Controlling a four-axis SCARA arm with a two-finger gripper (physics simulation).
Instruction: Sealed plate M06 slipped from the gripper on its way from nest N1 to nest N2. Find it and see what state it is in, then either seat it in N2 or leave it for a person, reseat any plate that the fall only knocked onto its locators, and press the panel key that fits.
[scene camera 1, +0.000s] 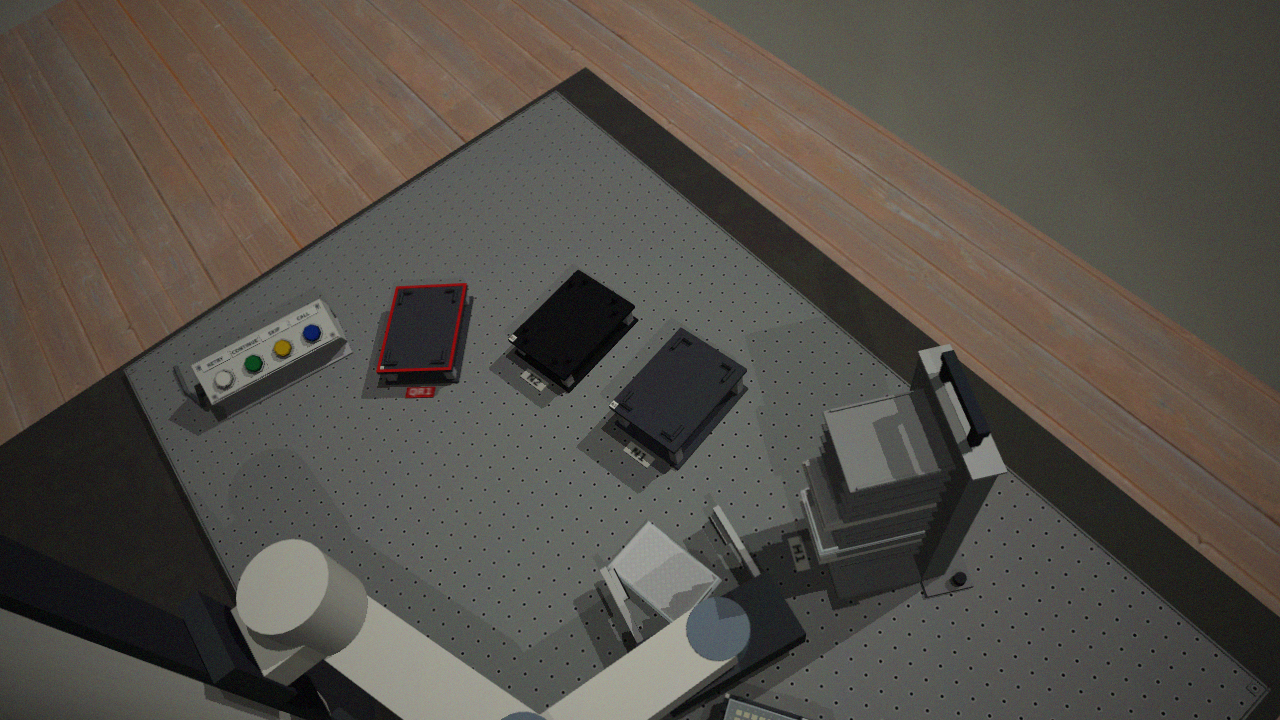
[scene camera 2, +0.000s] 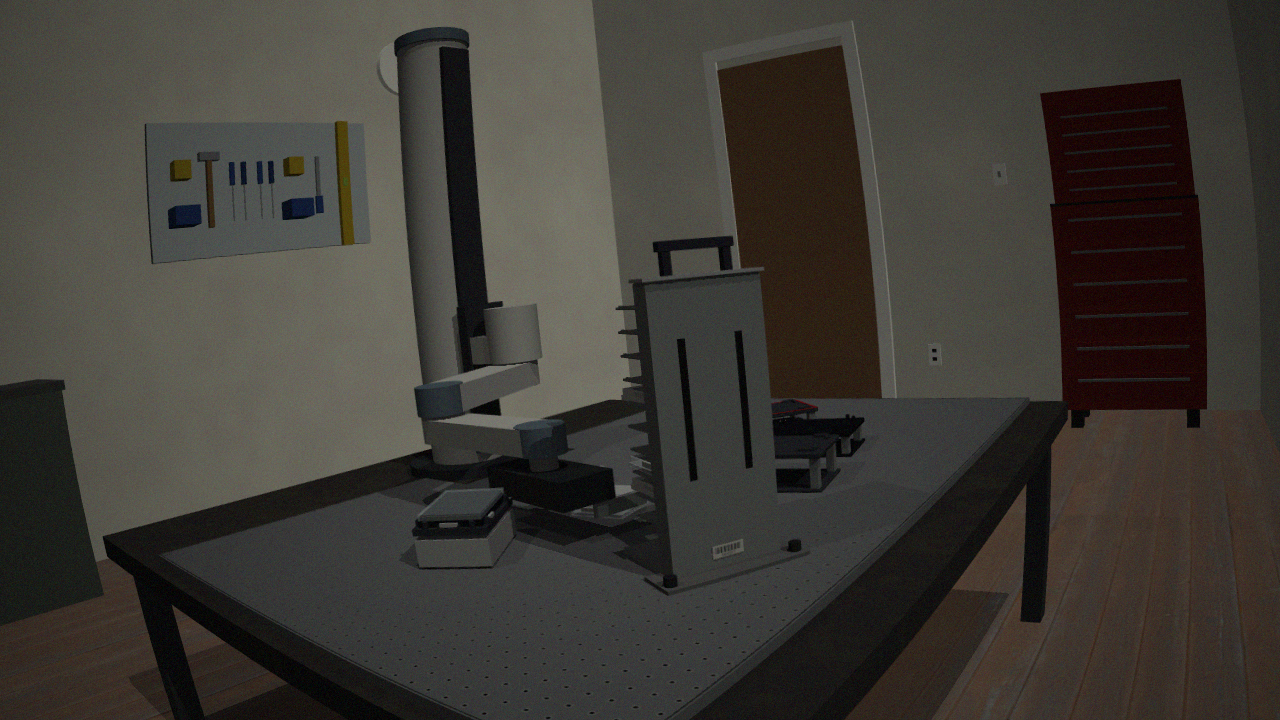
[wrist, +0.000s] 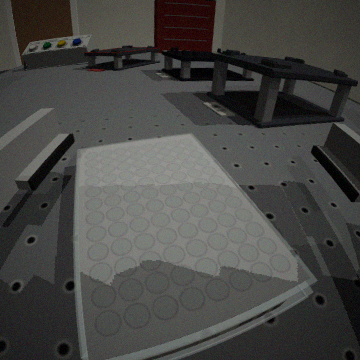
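Pixels of known places: gripper, between the fingertips: (scene camera 1: 660, 539) (wrist: 197, 125); arm's base, origin of its link: (scene camera 2: 470, 465).
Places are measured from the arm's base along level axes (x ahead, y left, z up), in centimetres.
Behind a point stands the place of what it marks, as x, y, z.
A pale plate (scene camera 1: 666, 565) @(52.5, -15.0, 2.7) (wrist: 175, 215) @(52.1, -16.7, 2.7) lies flat on the table between N1 and the rack, turned at an angle. Its top shows rows of faint circles, and a thin dark gap runs along its near edge in the wrist view. I cannot read a label or judge its seal. My gripper (scene camera 1: 661, 540) @(53.8, -12.6, 5.0) (wrist: 197, 125) @(53.8, -12.6, 5.0) is open, with a finger on either side of the plate, apart from it. Nest N1 (scene camera 1: 680, 389) @(69.6, 1.9, 7.2) (wrist: 305, 70) @(68.7, -2.4, 7.2) and nest N2 (scene camera 1: 572, 326) @(64.9, 22.4, 5.6) hold no visible plate. The key panel (scene camera 1: 268, 353) @(25.9, 50.7, 7.6) (wrist: 57, 54) @(26.8, 48.8, 4.6) has white, green, yellow and blue keys.
The red-edged QR1 stand (scene camera 1: 425, 326) @(47.7, 39.1, 5.3) (wrist: 122, 51) @(47.7, 30.8, 5.3) is between the panel and N2. The tall rack H1 (scene camera 1: 964, 514) @(77.2, -38.3, 23.6) (scene camera 2: 716, 402) @(81.9, -32.8, 20.5) holds stacked plates; a pale one juts out low on its open side. A small box-shaped device (scene camera 2: 460, 537) @(51.4, -45.9, 5.3) stands near the arm.
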